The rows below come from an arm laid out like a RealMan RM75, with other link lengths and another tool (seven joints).
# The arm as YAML. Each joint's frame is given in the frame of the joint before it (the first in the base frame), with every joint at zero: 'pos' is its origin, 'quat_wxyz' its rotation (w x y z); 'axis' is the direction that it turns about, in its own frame. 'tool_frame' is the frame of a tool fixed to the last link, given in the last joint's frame.
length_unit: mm
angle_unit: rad
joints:
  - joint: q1
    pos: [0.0, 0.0, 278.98]
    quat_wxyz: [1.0, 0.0, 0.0, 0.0]
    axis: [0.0, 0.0, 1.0]
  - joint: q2
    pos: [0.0, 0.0, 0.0]
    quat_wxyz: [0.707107, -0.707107, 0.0, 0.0]
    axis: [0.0, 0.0, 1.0]
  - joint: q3
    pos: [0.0, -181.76, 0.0]
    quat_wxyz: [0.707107, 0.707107, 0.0, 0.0]
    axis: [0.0, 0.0, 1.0]
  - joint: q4
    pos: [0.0, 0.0, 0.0]
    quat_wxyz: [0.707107, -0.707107, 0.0, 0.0]
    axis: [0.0, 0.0, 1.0]
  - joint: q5
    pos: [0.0, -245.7, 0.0]
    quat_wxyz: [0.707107, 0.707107, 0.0, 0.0]
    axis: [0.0, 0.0, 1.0]
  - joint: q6
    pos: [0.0, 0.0, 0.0]
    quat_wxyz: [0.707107, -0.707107, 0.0, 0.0]
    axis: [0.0, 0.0, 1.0]
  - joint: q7
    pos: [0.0, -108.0, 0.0]
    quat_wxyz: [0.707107, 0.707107, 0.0, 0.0]
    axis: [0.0, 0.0, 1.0]
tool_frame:
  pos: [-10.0, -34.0, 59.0]
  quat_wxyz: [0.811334, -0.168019, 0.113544, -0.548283]
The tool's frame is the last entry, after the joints.
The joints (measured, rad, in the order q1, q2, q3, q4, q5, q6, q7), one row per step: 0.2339, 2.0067, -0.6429, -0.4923, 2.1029, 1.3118, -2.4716; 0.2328, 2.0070, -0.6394, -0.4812, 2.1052, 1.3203, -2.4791; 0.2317, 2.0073, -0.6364, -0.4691, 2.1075, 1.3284, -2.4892; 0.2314, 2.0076, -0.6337, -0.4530, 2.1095, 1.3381, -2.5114; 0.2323, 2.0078, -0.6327, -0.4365, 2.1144, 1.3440, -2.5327; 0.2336, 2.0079, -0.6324, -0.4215, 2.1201, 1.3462, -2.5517; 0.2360, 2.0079, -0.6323, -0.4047, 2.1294, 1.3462, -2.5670; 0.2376, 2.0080, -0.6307, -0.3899, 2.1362, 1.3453, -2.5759; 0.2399, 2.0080, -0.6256, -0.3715, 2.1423, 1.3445, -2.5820; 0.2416, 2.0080, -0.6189, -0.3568, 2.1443, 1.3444, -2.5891; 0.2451, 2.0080, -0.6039, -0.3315, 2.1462, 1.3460, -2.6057
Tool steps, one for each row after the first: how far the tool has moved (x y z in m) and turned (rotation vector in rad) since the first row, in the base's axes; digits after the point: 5 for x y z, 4 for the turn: 0.00104, -0.00209, -0.00171, 0.0023, 0.0034, 0.0002; 0.00214, -0.00425, -0.00375, 0.0044, 0.0048, -0.0003; 0.00289, -0.00664, -0.00672, 0.0077, -0.0026, 0.0002; 0.00378, -0.00845, -0.00968, 0.0116, -0.0081, -0.0018; 0.00489, -0.00982, -0.01231, 0.0154, -0.0127, -0.0062; 0.00646, -0.01098, -0.01490, 0.0202, -0.0110, -0.0132; 0.00841, -0.01223, -0.01724, 0.0232, -0.0055, -0.0216; 0.01109, -0.01389, -0.01994, 0.0264, 0.0056, -0.0328; 0.01327, -0.01544, -0.02203, 0.0292, 0.0116, -0.0420; 0.01661, -0.01824, -0.02519, 0.0368, 0.0181, -0.0565
